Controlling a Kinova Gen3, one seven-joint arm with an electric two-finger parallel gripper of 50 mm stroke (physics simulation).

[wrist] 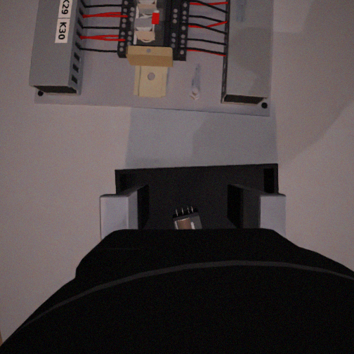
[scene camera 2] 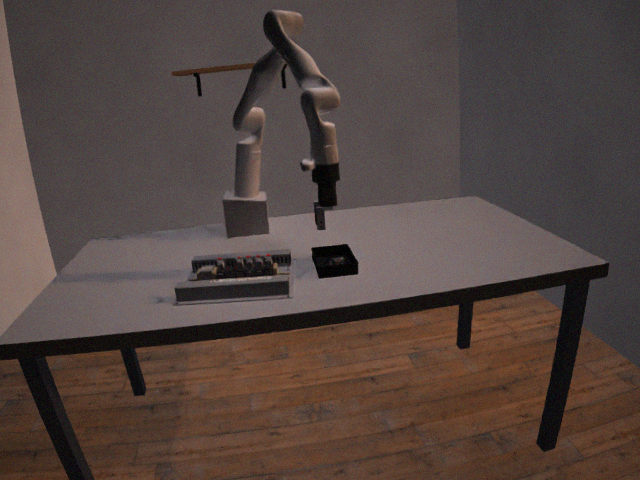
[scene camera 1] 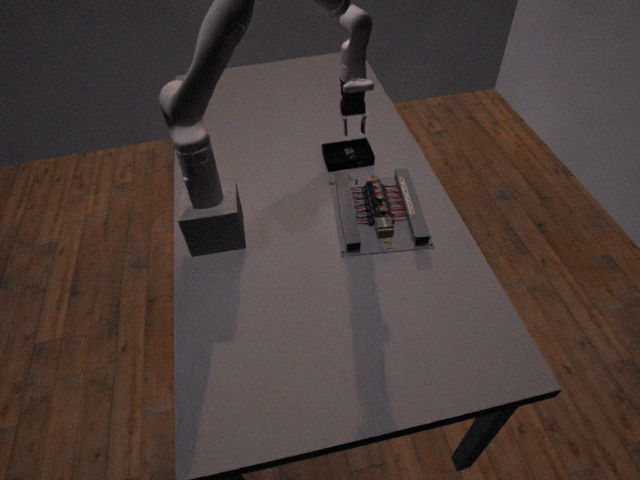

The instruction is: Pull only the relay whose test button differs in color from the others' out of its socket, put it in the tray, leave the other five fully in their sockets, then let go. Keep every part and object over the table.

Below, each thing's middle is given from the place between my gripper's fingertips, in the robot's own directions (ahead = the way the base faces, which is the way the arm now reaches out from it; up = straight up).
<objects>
My gripper is now 140 mm to the left of the end clamp [wrist: 162, 56] and 100 mm above it.
</objects>
